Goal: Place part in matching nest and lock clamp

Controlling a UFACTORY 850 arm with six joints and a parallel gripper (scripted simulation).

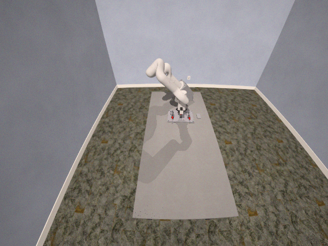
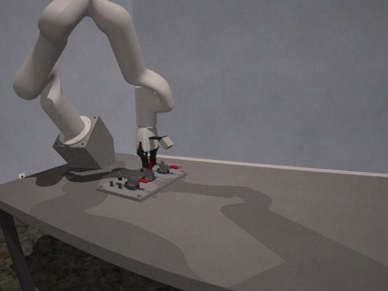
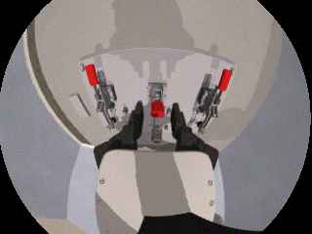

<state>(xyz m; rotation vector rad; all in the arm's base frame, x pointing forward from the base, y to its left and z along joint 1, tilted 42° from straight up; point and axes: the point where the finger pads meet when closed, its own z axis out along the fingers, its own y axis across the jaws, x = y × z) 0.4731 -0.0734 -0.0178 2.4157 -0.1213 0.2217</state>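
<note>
The part is 1 cm behind my hand, 26 cm to the left of it and 9 cm below it. The rest, counted from my hand: fixture plate (3 cm behind, 9 cm below).
</note>
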